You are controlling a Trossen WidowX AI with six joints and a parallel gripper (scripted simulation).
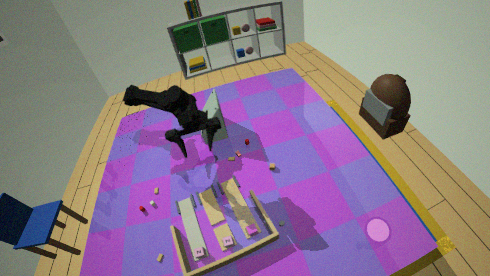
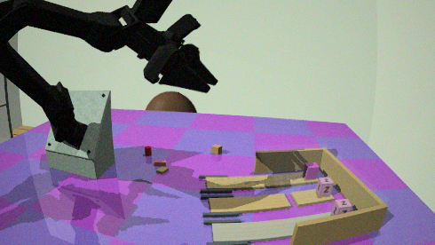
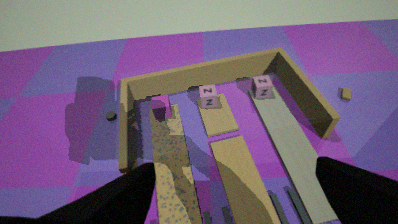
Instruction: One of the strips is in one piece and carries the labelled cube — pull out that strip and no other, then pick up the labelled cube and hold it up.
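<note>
My gripper tip is 160 mm short of the strip, 100 mm to the left of it and 210 mm above it.
</note>
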